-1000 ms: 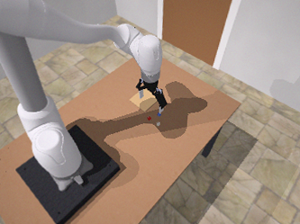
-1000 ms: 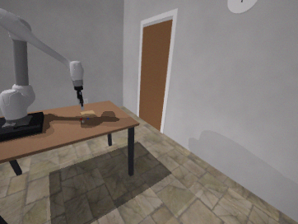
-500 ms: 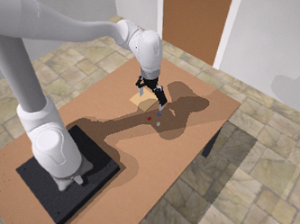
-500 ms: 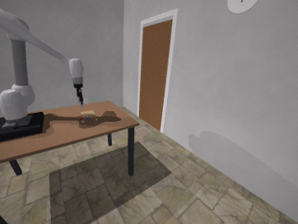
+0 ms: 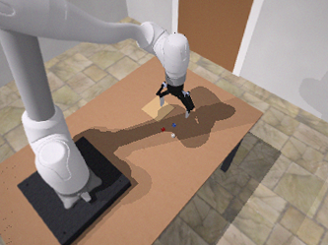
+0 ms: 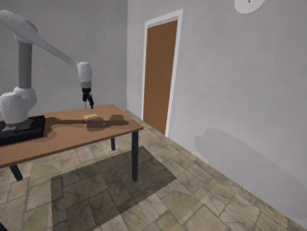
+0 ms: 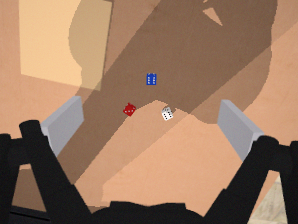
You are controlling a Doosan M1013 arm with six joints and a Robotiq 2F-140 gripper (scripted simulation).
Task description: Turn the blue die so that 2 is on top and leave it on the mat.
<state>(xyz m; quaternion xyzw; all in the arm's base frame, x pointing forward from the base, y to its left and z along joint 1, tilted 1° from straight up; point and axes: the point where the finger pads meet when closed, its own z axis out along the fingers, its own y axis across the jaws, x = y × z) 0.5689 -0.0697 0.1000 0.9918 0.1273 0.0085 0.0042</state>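
My hand is 14 cm above the blue die. The rest, counted from my hand: white die (5 cm behind, 4 cm to the right, 14 cm below); red die (6 cm behind, 2 cm to the left, 14 cm below); tan mat (2 cm ahead, 15 cm to the left, 15 cm below).
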